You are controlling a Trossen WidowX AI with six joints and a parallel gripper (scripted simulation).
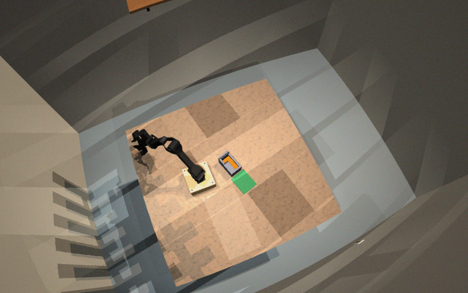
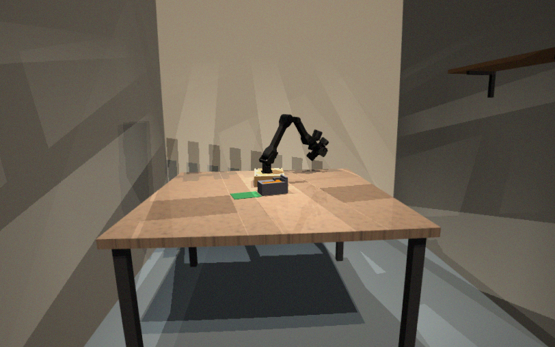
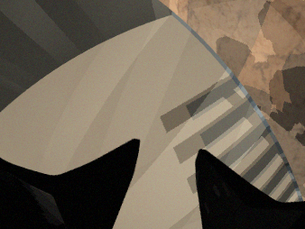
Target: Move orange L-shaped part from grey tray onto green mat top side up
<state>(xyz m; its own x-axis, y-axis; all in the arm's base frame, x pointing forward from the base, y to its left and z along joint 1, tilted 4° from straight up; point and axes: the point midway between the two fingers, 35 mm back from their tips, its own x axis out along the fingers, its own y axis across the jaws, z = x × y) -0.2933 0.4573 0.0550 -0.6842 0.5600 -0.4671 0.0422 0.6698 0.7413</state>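
The orange L-shaped part lies 55 cm ahead of my gripper tip, 48 cm to the right of it and 9 cm below it. Also, from my gripper tip: green mat (64 cm to the right, 57 cm ahead, 15 cm below).
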